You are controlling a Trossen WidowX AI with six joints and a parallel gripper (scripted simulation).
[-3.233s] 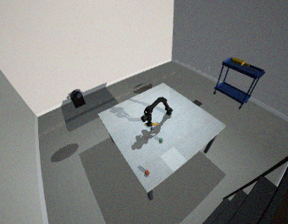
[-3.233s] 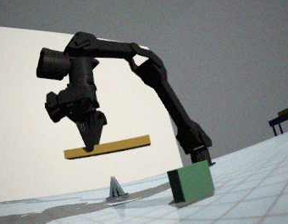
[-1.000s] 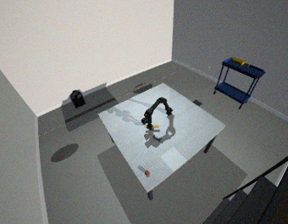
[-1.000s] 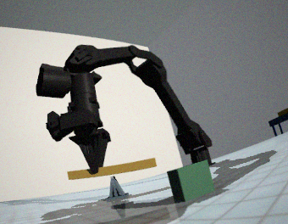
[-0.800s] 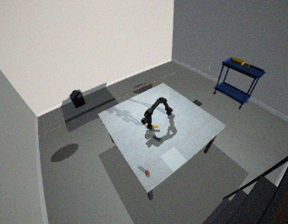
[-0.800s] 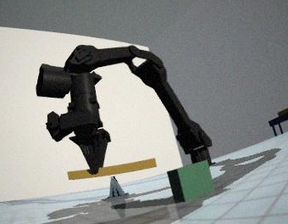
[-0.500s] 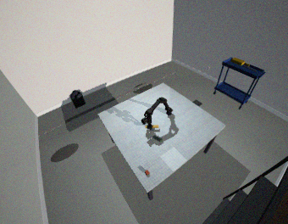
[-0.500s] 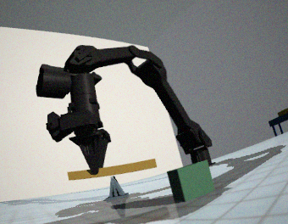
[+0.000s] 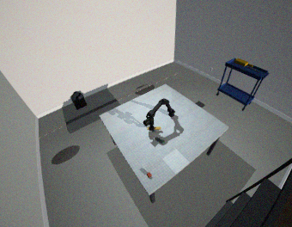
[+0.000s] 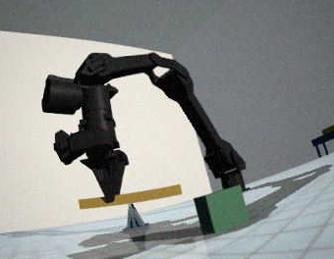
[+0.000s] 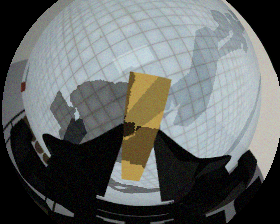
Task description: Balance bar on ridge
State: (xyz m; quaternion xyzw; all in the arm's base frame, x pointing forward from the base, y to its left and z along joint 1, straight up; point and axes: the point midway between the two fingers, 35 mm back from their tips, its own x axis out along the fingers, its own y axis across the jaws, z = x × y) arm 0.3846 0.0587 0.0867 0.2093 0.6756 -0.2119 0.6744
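The yellow bar lies 20 mm behind my gripper tip and 20 mm to the left of it. Also, from my gripper tip: green block (220 mm to the left, 40 mm below); then red object (360 mm ahead, 440 mm to the left, 40 mm below).
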